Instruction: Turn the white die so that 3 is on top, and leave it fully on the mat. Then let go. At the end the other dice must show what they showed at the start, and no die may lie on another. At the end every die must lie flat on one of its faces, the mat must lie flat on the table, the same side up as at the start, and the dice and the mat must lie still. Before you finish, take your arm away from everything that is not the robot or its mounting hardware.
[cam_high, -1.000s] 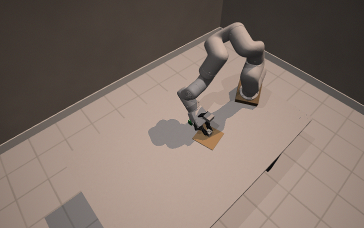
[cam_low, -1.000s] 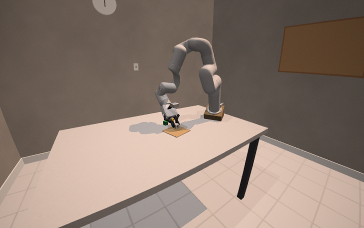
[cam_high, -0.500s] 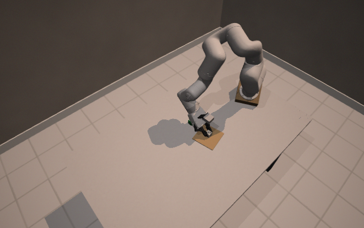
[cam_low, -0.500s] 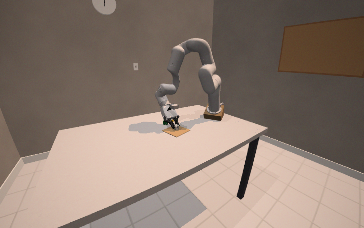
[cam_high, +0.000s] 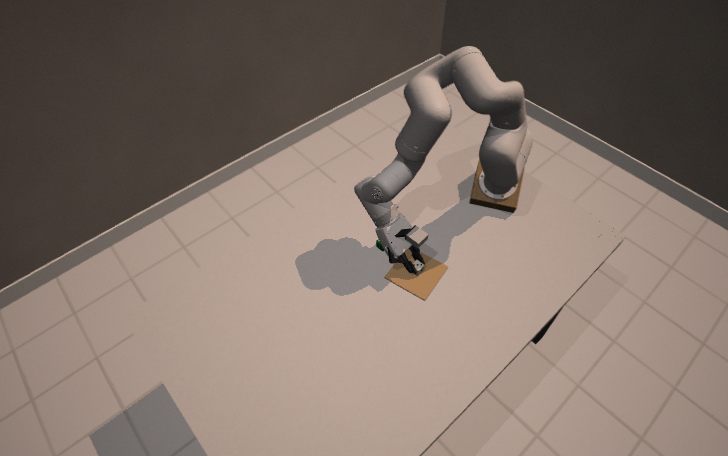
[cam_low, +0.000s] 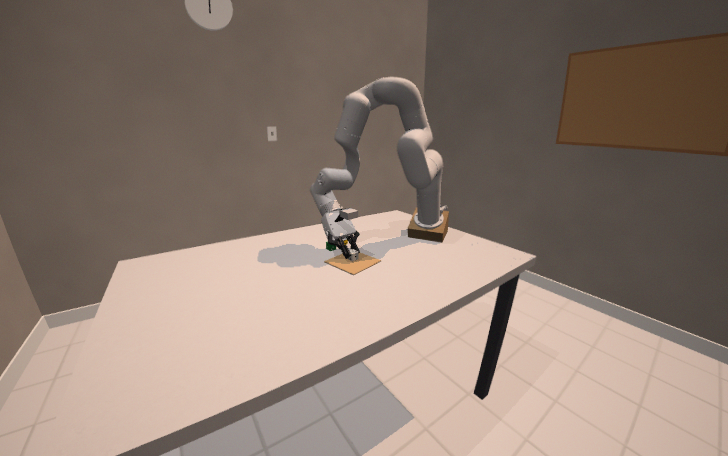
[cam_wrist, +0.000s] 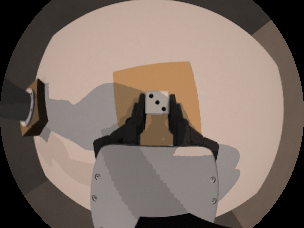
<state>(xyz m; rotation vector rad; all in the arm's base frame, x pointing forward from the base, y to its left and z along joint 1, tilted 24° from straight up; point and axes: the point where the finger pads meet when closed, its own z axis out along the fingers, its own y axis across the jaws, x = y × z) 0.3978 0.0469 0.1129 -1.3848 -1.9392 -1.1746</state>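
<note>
Now: the white die 1 cm to the left of my hand and 1 cm below it. Also, from my hand: yellow die (4 cm behind, 15 cm to the right, 2 cm below); green die (2 cm ahead, 12 cm to the right, 2 cm below); mat (1 cm to the left, 4 cm below).
</note>
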